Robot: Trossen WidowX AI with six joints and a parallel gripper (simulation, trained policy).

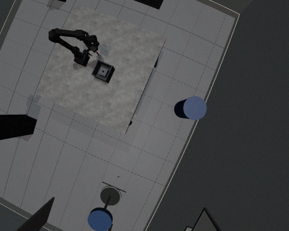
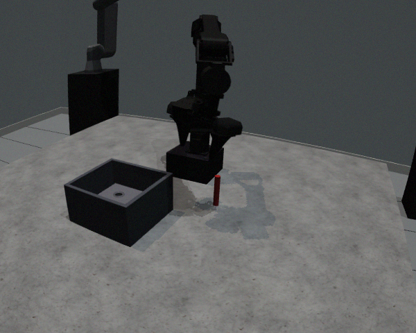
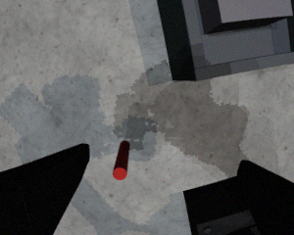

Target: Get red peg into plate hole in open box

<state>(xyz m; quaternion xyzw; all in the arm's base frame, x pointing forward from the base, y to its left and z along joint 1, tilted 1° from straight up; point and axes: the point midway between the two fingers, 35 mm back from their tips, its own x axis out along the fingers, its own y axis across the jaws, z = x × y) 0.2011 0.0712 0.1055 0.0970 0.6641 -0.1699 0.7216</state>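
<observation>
Now: the red peg 30 mm behind my gripper tip, 50 mm to the left of it and 100 mm below it. Round my gripper tip: light grey plate: 120 mm ahead, 140 mm to the right, 100 mm below; then dark box: 120 mm ahead, 140 mm to the right, 120 mm below.
</observation>
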